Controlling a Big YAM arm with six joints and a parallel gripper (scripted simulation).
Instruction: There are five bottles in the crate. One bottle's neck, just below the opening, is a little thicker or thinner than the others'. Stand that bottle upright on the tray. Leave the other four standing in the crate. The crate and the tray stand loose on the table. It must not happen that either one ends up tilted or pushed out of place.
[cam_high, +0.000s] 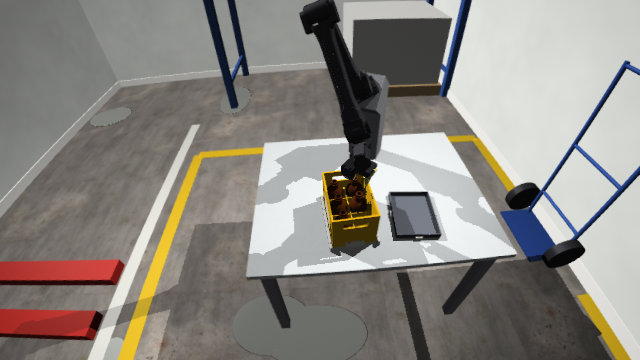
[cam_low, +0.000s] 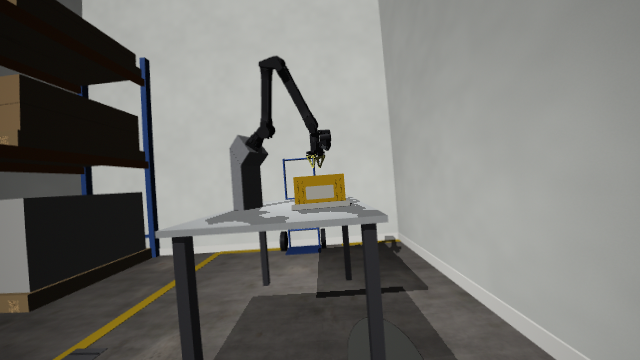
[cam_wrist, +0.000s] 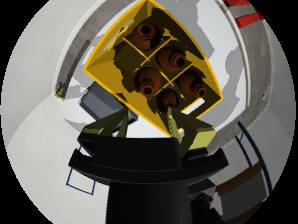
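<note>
The crate lies 150 mm below my hand, 40 mm to the right of it and 10 mm behind it. Also, from my hand: dark tray: 230 mm to the left, 220 mm below, 110 mm ahead; brown bottle: 150 mm below, 80 mm behind, 30 mm to the left.
</note>
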